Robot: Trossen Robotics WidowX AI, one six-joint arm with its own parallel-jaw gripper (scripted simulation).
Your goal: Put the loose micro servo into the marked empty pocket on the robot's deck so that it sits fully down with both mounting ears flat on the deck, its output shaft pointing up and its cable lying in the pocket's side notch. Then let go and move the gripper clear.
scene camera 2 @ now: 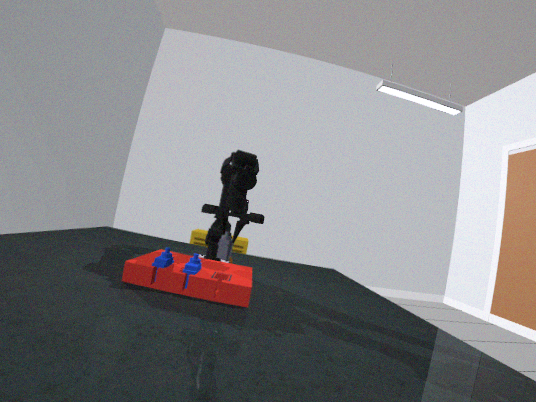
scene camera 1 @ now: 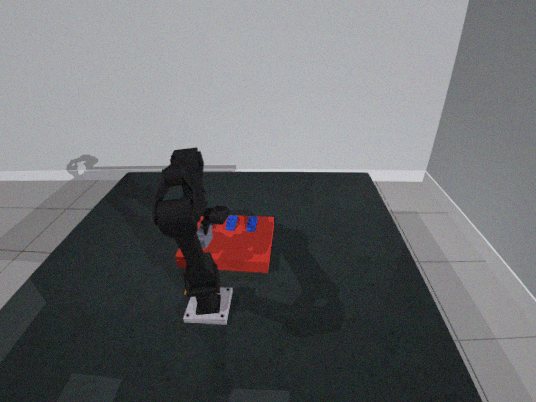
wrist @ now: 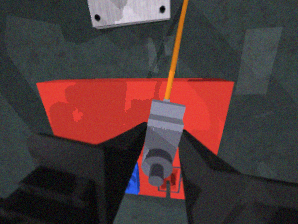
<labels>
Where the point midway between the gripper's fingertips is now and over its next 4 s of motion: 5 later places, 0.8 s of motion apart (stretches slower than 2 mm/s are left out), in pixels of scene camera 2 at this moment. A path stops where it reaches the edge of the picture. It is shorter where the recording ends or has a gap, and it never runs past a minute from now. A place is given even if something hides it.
My gripper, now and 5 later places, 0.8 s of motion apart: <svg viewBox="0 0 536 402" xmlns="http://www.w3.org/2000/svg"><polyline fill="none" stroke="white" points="227,241 227,242 230,243 228,246 225,252 224,257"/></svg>
</labels>
